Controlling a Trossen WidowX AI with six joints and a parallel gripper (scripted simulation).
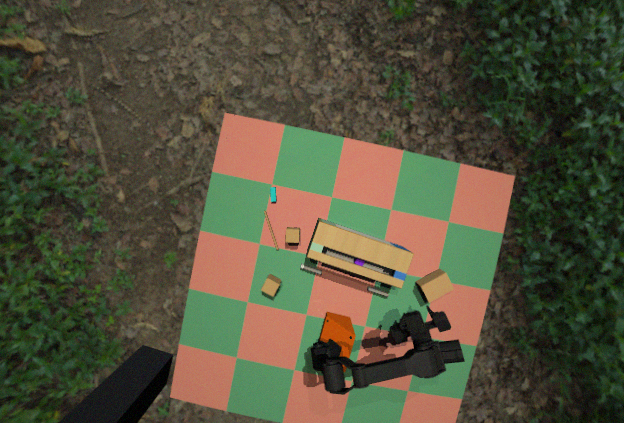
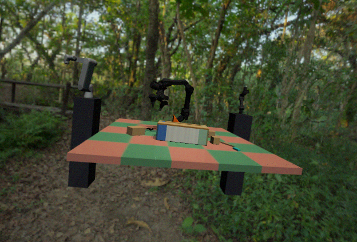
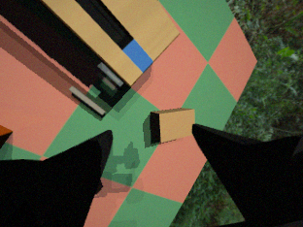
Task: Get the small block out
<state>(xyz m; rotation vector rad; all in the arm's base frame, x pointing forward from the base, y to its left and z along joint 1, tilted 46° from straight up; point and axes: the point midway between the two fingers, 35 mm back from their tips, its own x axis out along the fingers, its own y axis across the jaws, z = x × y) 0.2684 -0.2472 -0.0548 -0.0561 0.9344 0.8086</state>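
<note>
The purple block is 9 cm ahead of my gripper tip, 21 cm to the left of it and 13 cm below it. The rest, counted from my gripper tip: thin stick: 10 cm ahead, 59 cm to the left, 21 cm below; then box: 8 cm ahead, 22 cm to the left, 15 cm below.
</note>
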